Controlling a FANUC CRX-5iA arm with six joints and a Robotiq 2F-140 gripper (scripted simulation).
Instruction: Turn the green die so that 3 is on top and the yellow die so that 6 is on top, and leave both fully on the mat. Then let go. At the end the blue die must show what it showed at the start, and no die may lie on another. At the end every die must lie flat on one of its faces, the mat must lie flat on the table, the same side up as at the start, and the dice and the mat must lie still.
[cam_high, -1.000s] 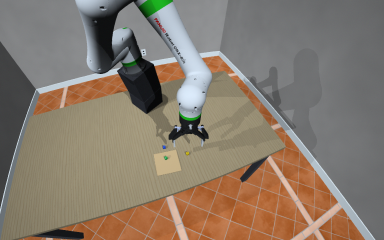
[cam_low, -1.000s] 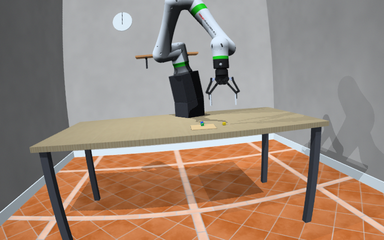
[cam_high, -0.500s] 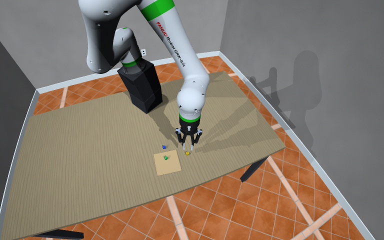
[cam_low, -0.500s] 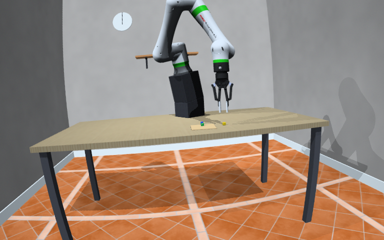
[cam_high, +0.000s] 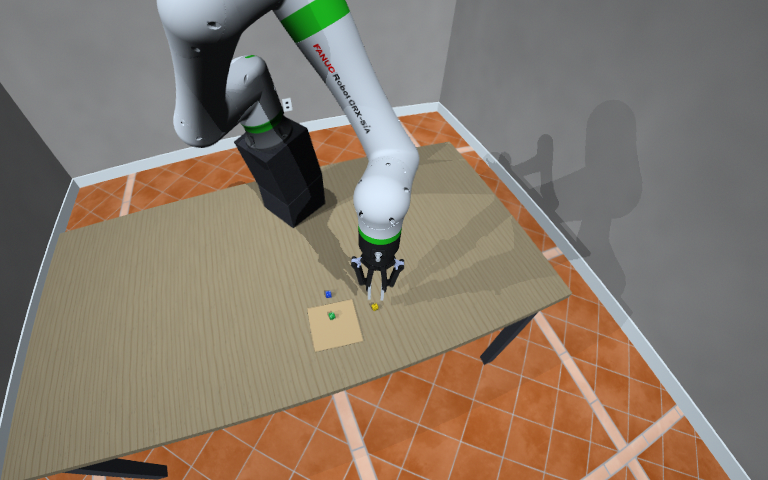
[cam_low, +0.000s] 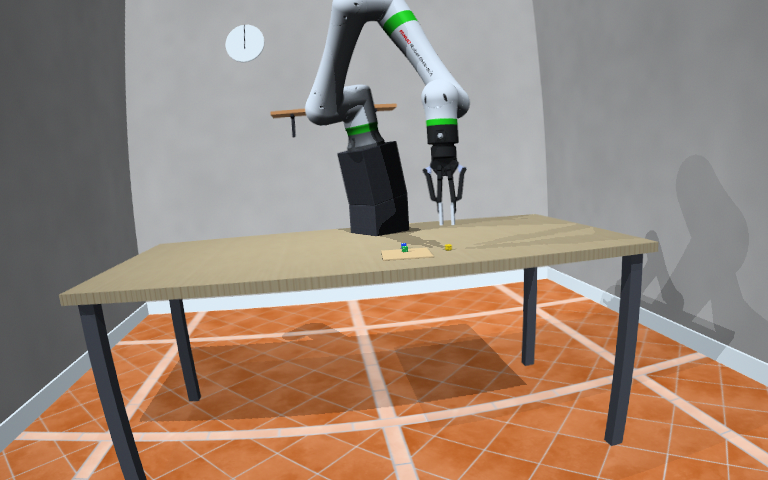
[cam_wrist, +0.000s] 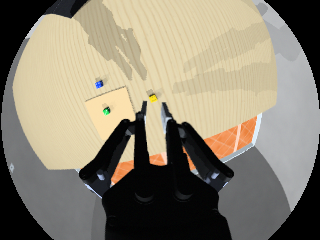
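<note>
The yellow die lies 10 cm below my hand. Also, from my hand: tan mat (13 cm to the right, 11 cm below, 2 cm ahead); blue die (13 cm to the right, 10 cm below, 8 cm behind); green die (13 cm to the right, 10 cm below).
</note>
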